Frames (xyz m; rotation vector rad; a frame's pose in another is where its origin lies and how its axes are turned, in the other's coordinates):
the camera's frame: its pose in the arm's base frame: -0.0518 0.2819 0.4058 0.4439 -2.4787 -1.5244
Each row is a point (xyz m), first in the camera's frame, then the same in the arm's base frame.
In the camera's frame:
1: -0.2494 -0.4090 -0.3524
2: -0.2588 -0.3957 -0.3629
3: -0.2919 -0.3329 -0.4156
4: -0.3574 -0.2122 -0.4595
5: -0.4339 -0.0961 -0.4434
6: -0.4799 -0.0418 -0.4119
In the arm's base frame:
1: 0.3556 -0.0972 0.1960
2: 0.3657 -0.0970 0.2125
3: 0.4042 -0.1026 0.2920
4: 0.4614 -0.0650 0.4188
5: 0.5105 0.0247 0.5144
6: 0.5353 0.0902 0.5483

